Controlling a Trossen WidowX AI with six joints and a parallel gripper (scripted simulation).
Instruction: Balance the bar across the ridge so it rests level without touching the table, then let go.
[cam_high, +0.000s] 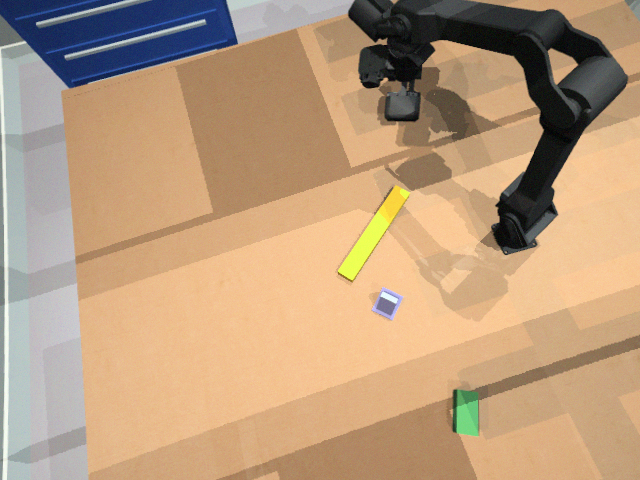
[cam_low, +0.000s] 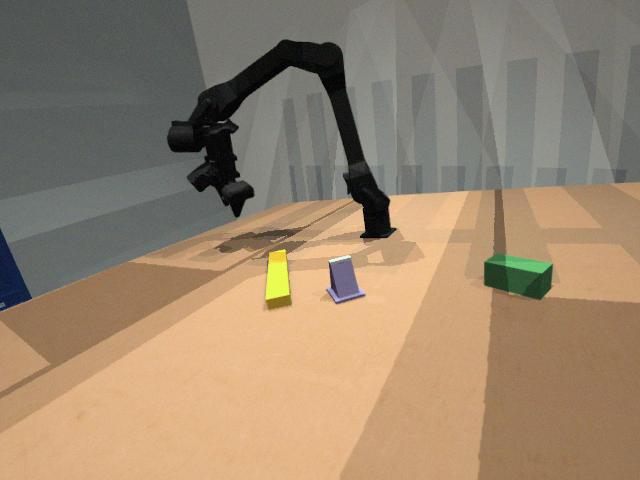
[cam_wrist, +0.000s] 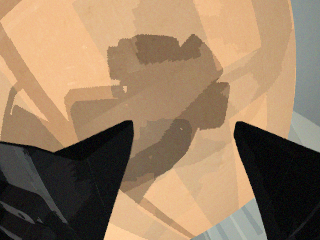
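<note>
Now: gripper tip 260 mm to the right of the yellow bar, 150 mm short of it and 80 mm above it. From my gripper tip the other things lie so: green block: 610 mm to the left, 100 mm ahead, 80 mm below.
</note>
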